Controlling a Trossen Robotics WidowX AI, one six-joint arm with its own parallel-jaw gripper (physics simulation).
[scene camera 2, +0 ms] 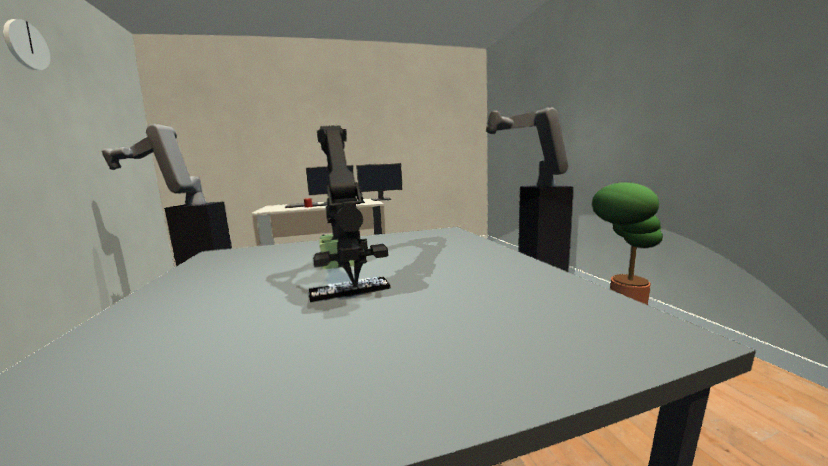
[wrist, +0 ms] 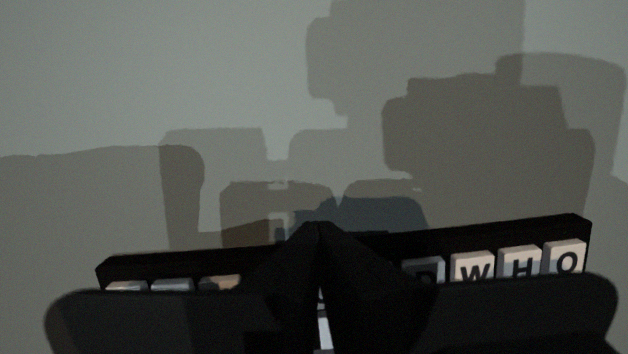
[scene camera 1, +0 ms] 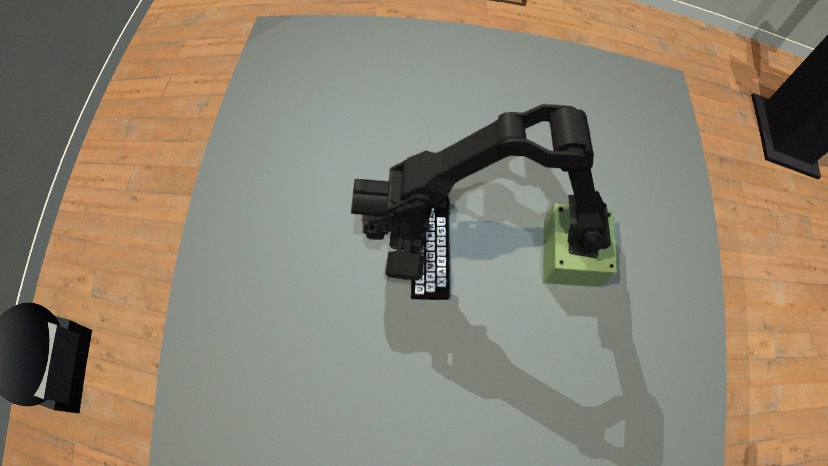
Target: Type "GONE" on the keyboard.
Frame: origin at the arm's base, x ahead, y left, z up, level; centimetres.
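Seen in the pictures: gripper, fingertip midpoint: (scene camera 2: pixel 355 286) (wrist: pixel 317 233) (scene camera 1: pixel 404 245); arm's base, link origin: (scene camera 1: pixel 584 240).
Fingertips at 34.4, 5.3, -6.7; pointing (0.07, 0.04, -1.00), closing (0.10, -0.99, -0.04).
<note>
Pixels of each thing's top centre, then the offset from my fingertips to it, as dx, dy, dz. Level surfaces: height alone.
- E key, top centre: (scene camera 1: pixel 441 261) -7.5, +1.3, -1.1
- O key, top centre: (wrist: pixel 566 263) -1.1, -10.7, -1.1
- grey table, surface height: dz -2.8
The black keyboard (scene camera 1: pixel 431 294) (scene camera 2: pixel 324 295) (wrist: pixel 500 235) lies on the grey table, with white letter keys in rows. The E key (scene camera 1: pixel 441 260) shows in scene camera 1, in the row nearest the arm's base. The O key (wrist: pixel 565 260) is at the right end of the far row in the wrist view, beside H and W. My gripper (scene camera 2: pixel 355 284) (wrist: pixel 317 233) is shut and empty. Its tips are down at the keyboard's middle; whether they touch a key is not clear. I cannot make out the G and N letters; the arm and fingers hide several keys.
The arm's base stands on a green block (scene camera 1: pixel 579 272) (scene camera 2: pixel 328 246) on the grey table (scene camera 1: pixel 289 115) (scene camera 2: pixel 405 347). Beyond the table in scene camera 2 are two grey arms on dark pedestals, a desk with monitors, and a potted plant (scene camera 2: pixel 625 202).
</note>
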